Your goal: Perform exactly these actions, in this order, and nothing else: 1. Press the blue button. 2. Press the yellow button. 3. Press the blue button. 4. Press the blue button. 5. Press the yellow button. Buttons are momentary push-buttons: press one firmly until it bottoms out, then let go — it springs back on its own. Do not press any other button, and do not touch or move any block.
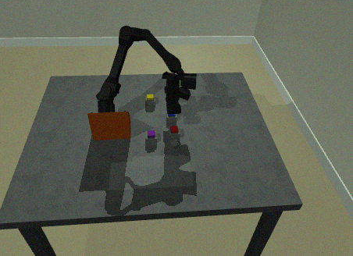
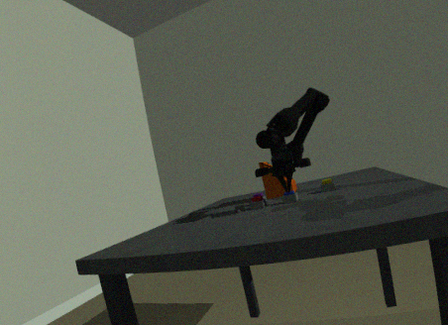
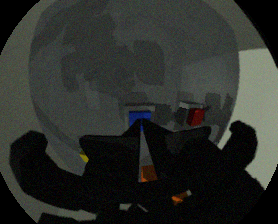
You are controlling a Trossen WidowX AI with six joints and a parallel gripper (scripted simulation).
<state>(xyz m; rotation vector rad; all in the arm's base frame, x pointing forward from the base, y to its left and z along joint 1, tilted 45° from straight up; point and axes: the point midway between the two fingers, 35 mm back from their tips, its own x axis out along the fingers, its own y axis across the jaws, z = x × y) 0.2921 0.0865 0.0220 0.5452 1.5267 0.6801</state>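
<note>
Now: the blue button 1 cm below my gripper tip. From my gripper tip the other things lie so: red button (1 cm ahead, 11 cm to the right); purple button (10 cm behind, 14 cm to the right); yellow button (11 cm behind, 12 cm to the left).
</note>
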